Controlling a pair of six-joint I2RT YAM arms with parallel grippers.
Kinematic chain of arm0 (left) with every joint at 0, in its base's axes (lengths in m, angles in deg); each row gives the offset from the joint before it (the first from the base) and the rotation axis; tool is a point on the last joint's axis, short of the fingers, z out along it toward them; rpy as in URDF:
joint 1: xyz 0 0 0.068 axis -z
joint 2: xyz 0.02 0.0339 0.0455 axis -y
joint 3: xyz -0.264 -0.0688 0 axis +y
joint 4: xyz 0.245 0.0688 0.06 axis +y
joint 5: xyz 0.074 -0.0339 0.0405 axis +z
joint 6: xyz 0.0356 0 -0.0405 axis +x
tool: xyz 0 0 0 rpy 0 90 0
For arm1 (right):
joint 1: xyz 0 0 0.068 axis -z
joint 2: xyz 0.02 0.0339 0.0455 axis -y
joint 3: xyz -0.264 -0.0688 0 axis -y
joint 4: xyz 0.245 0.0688 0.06 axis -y
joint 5: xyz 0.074 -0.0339 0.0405 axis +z
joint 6: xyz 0.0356 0 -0.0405 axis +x
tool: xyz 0 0 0 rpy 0 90 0
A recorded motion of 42 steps. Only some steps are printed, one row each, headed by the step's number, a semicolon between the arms.
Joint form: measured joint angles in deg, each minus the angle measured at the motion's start. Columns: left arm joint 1, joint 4, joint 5, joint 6, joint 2, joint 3; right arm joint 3, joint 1, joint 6, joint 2, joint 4, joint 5.
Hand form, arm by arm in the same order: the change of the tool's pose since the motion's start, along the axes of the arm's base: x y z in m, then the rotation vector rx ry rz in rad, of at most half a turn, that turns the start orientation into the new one. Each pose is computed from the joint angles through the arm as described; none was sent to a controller.
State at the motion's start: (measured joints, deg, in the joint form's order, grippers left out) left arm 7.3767 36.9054 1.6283 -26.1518 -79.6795 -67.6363; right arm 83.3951 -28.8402 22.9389 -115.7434 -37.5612 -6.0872
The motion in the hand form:
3: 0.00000 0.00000 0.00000 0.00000 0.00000 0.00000; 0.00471 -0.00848 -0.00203 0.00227 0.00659 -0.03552
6: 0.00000 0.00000 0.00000 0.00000 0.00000 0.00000; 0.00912 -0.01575 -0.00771 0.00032 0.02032 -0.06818
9: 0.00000 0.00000 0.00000 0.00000 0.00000 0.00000; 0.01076 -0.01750 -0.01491 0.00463 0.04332 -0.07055
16: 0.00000 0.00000 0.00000 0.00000 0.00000 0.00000; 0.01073 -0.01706 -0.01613 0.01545 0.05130 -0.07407
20: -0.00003 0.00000 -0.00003 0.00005 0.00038 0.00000; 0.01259 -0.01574 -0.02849 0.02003 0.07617 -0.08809
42: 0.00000 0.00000 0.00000 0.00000 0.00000 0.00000; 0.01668 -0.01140 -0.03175 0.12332 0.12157 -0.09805
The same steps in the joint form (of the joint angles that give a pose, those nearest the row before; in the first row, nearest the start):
3: 0.00 0.00 0.00 0.00 0.00 0.00; 0.02 1.35 0.74 -0.31 -0.07 0.04
6: 0.00 0.00 0.00 0.00 0.00 0.00; 0.02 2.54 1.49 -1.14 -0.07 0.07
9: 0.00 0.00 0.00 0.00 0.00 0.00; 0.00 2.93 1.51 -2.16 -0.07 0.94
16: 0.00 0.00 0.00 0.00 0.00 0.00; 0.00 2.93 1.95 -2.34 -0.04 1.60
20: 0.00 0.02 0.00 0.00 0.00 0.00; 0.02 2.93 2.97 -4.20 0.57 2.21
42: 0.00 0.00 0.00 0.00 0.00 0.00; 1.13 3.15 5.36 -5.44 1.16 8.20

